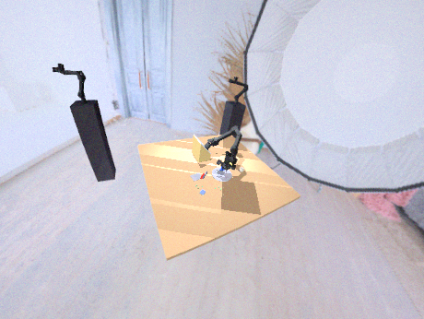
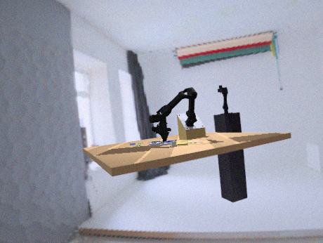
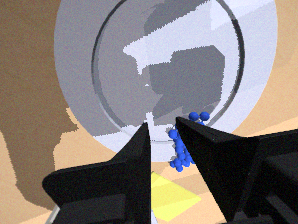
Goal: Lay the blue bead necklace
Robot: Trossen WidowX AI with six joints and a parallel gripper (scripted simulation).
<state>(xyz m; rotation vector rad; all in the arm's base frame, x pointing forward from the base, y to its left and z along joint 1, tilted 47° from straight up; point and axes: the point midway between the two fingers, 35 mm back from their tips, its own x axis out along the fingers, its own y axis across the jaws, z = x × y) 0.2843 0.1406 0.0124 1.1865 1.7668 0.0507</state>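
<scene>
My gripper tip is 30 mm to the left of the round bead board, 20 mm short of it and 10 mm above it. From my gripper tip the other things lie so: yellow flat piece (120 mm to the left, 110 mm behind, 20 mm below); then red-and-grey object (220 mm to the right, 20 mm below, 10 mm behind); then white cylinder (200 mm to the left, 20 mm ahead).
</scene>
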